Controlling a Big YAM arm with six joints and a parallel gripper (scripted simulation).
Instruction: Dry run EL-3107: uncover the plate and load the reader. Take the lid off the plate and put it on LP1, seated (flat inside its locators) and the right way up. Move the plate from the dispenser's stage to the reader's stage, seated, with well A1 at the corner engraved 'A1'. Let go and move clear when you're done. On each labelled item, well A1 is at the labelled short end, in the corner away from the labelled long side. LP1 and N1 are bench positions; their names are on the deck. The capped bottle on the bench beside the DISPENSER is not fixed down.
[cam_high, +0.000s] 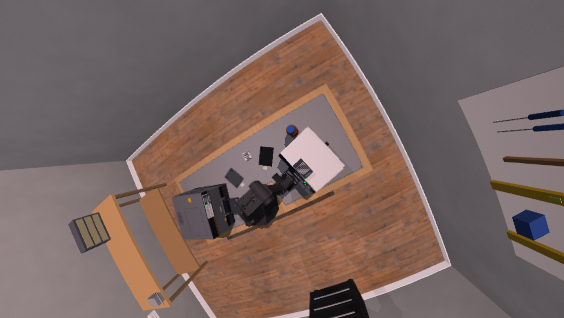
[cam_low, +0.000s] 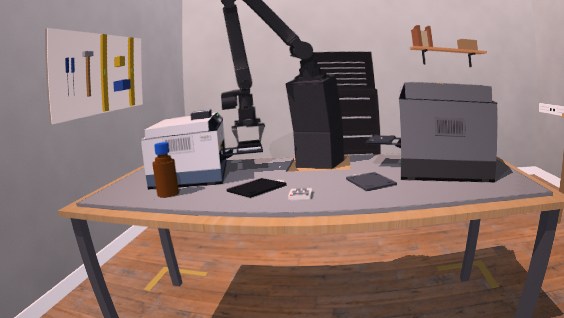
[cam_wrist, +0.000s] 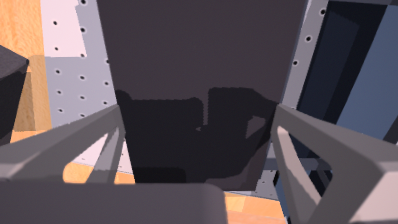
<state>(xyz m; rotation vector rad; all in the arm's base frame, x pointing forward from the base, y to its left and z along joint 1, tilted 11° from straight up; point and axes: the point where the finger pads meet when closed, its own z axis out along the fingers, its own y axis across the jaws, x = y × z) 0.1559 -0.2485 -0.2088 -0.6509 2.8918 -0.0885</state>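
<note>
My hand is 10 mm above the multi-well plate. Round my hand: brown capped bottle (370 mm ahead, 170 mm to the right); then lid (right at my hand); then flat black pad (250 mm ahead, 120 mm to the left, 100 mm below).
</note>
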